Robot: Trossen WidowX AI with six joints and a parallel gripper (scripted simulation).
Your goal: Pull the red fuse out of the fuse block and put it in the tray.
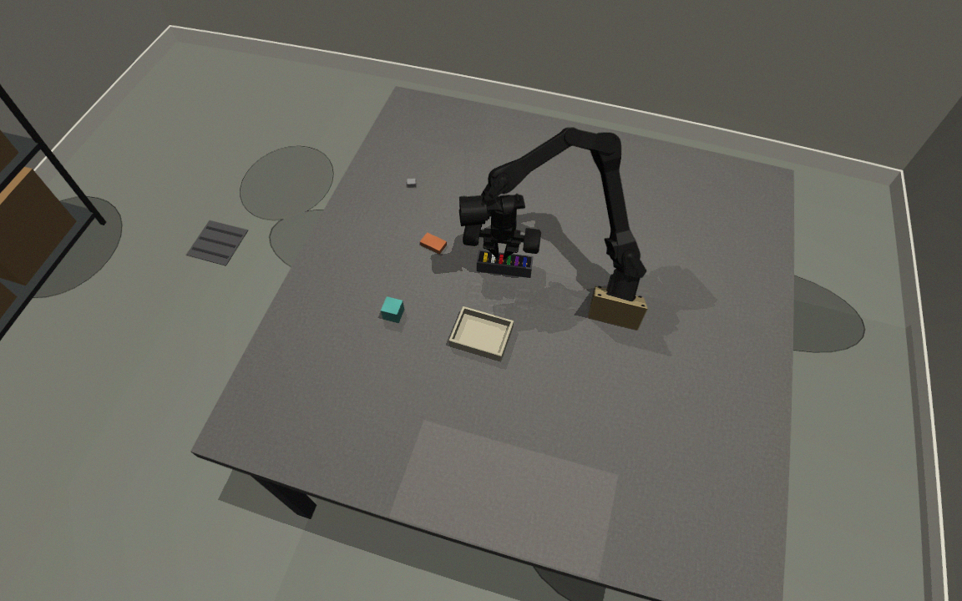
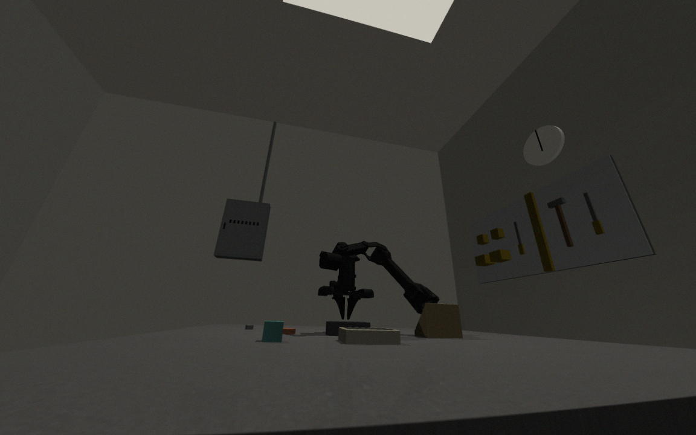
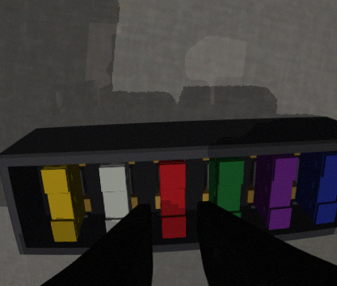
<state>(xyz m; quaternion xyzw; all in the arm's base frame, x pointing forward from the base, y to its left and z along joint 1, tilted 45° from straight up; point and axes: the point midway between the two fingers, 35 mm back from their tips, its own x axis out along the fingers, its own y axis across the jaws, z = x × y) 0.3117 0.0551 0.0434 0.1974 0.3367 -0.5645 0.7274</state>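
The red fuse lies 2 cm below my gripper tip. The rest, counted from my gripper tip: green fuse 2 cm below, 2 cm behind, 1 cm to the right; yellow fuse 4 cm ahead, 2 cm below, 1 cm to the left; white fuse 2 cm below, 2 cm ahead, 1 cm to the left.
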